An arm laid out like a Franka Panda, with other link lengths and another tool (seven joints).
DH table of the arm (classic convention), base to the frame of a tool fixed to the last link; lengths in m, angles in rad. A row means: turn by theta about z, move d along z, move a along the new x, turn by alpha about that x. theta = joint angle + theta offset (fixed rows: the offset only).
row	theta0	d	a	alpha
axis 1	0	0.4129	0	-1.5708
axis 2	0	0	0	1.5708
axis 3	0	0.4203	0.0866	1.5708
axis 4	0	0	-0.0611	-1.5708
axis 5	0	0.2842	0	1.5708
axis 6	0	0	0.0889	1.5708
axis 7	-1.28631	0.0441	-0.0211	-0.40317
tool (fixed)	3.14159	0.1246	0	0
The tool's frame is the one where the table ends.
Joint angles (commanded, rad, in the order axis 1, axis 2, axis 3, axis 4, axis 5, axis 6, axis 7), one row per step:
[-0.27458, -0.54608, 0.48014, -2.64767, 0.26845, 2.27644, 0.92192]
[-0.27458, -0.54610, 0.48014, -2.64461, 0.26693, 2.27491, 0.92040]
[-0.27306, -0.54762, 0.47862, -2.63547, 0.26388, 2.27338, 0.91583]
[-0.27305, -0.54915, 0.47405, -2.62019, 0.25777, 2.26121, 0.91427]
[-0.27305, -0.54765, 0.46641, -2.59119, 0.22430, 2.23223, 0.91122]
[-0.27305, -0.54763, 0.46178, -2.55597, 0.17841, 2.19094, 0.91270]
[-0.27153, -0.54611, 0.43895, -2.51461, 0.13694, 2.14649, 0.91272]
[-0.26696, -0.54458, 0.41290, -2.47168, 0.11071, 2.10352, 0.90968]
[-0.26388, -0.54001, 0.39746, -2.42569, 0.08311, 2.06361, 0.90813]
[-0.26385, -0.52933, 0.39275, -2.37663, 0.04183, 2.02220, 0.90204]
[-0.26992, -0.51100, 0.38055, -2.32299, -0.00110, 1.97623, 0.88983]
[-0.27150, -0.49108, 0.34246, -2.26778, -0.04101, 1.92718, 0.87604]
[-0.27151, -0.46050, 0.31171, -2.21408, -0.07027, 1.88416, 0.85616]
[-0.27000, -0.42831, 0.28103, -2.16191, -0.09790, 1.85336, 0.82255]
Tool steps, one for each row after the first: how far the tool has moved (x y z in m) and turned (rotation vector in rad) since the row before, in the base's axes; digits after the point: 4 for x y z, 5 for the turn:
[0.0007, 0.0003, 0.0010, -0.00108, -0.00139, 0.00302]
[0.0021, 0.0009, 0.0037, -0.00164, -0.00882, 0.00851]
[0.0020, 0.0002, 0.0051, -0.00155, -0.00457, 0.00423]
[0.0040, -0.0012, 0.0092, -0.02186, 0.00160, 0.01909]
[0.0032, -0.0010, 0.0111, -0.03490, 0.00641, 0.02193]
[0.0038, -0.0061, 0.0138, -0.02285, 0.00225, 0.00555]
[0.0033, -0.0058, 0.0142, -0.00903, -0.00100, 0.00048]
[0.0044, -0.0034, 0.0147, -0.01527, -0.00297, 0.00600]
[0.0063, -0.0025, 0.0148, -0.03355, 0.00293, 0.01898]
[0.0080, -0.0080, 0.0148, -0.03150, 0.00999, 0.00969]
[0.0067, -0.0172, 0.0155, -0.01758, 0.01033, -0.01172]
[0.0097, -0.0149, 0.0112, -0.00954, 0.01890, -0.00252]
[0.0118, -0.0152, 0.0108, -0.00997, 0.01344, 0.01186]

